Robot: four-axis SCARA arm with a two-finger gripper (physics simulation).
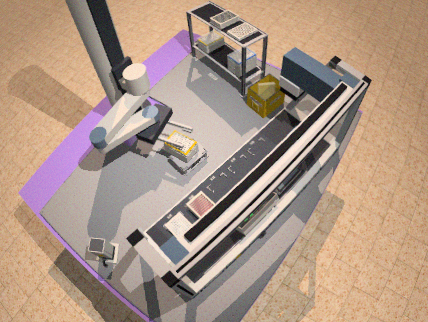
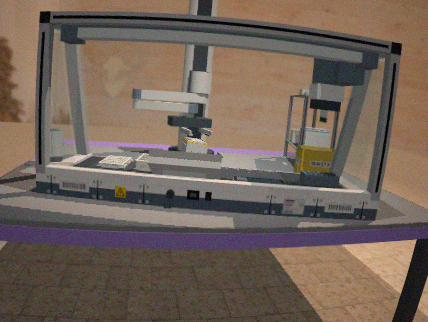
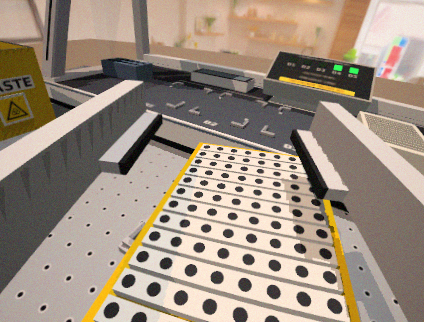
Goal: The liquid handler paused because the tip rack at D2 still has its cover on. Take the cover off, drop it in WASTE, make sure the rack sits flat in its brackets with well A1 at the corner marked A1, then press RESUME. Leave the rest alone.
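Frame: origin at the arm's base, x right, y ahead, z up, level; metres.
Seen in the pictures: gripper, fingertip midpoint: [image 1: 187,138] [image 2: 201,133] [image 3: 228,110].
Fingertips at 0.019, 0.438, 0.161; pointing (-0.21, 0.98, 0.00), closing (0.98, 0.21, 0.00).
Note:
Offsets run from my fingertips to a thing's top centre, as dx, dy, dz. "spot": to the spot under its first point.
A tip rack with a yellow rim and rows of dark holes {spot: +0.019, -0.026, -0.032} [image 1: 181,142] [image 2: 195,142] [image 3: 220,215] stands outside the handler, behind its deck, on a low light-grey support. No cover shows on it. My gripper [image 1: 178,135] [image 2: 195,133] [image 3: 228,110] is open and empty: its fingers stand apart over the rack's deck-side end, the right one above the rack's edge. At D2 the brackets [image 3: 240,122] hold no rack. The yellow WASTE bin {-0.461, +0.127, -0.013} [image 1: 265,102] [image 2: 314,159] [image 3: 20,95] has a pale, see-through piece {-0.465, +0.128, -0.013} [image 1: 268,89] in its mouth. The RESUME box {+0.600, -0.018, -0.018} [image 1: 98,247] stands at the near-left corner. The rack's A1 corner cannot be read.
A pinkish rack {+0.196, +0.224, -0.065} [image 1: 201,204] and a white one [image 1: 177,225] [image 2: 116,161] sit on the deck. The status panel {spot: +0.101, +0.376, -0.033} [image 3: 320,75] shows green at D4 and D5. A shelf unit {spot: -0.435, +0.004, +0.052} [image 1: 243,70] stands beyond the bin. The handler's top beam [image 1: 270,160] [image 2: 215,42] spans the deck.

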